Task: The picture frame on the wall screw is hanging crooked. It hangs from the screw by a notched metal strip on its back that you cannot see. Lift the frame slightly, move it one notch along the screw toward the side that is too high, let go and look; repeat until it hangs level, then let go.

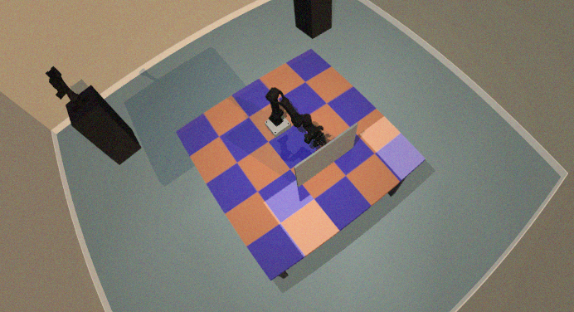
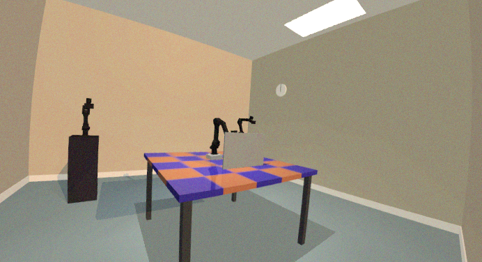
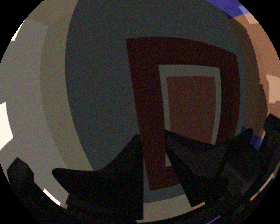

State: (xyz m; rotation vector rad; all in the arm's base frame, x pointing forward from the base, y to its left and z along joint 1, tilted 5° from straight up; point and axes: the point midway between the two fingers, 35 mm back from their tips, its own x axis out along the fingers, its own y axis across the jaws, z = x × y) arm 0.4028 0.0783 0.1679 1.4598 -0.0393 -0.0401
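Now: gripper tip 1 cm to the left of the picture frame and 5 cm above it. Also, from my gripper tip: grey wall panel (2 cm ahead, 2 cm to the right, 6 cm below).
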